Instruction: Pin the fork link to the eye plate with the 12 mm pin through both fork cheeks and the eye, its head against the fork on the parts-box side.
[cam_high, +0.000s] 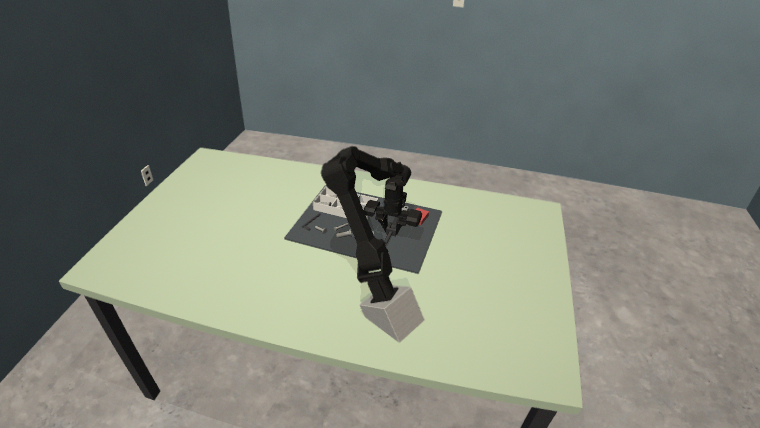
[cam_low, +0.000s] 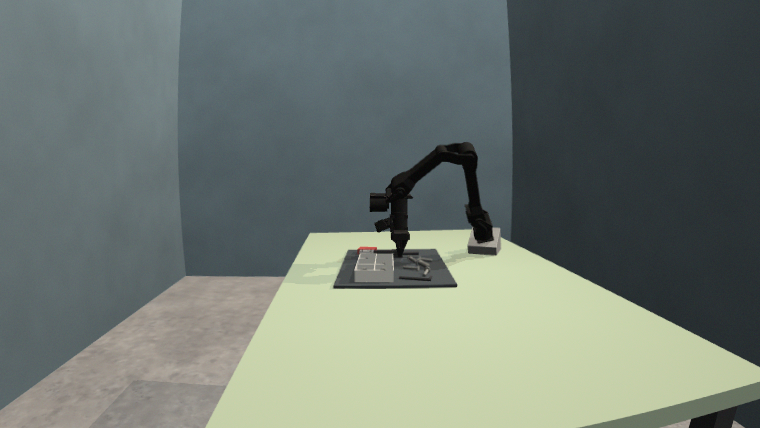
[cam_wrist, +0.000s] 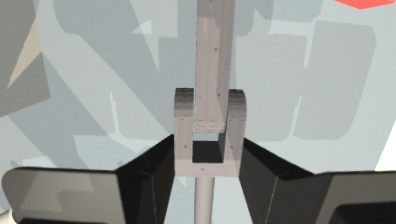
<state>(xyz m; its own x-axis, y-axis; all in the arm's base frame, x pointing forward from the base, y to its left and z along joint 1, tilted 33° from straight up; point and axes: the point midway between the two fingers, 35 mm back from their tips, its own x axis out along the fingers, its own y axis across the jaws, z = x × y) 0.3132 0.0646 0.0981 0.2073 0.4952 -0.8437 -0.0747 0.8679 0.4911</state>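
Now: hand 4 cm short of the eye plate and 3 cm above it. The rest, counted from my hand: red block 12 cm ahead, 6 cm to the right, 3 cm below; white parts box 6 cm ahead, 21 cm to the left, 3 cm below; mat 2 cm ahead, 10 cm to the left, 4 cm below.
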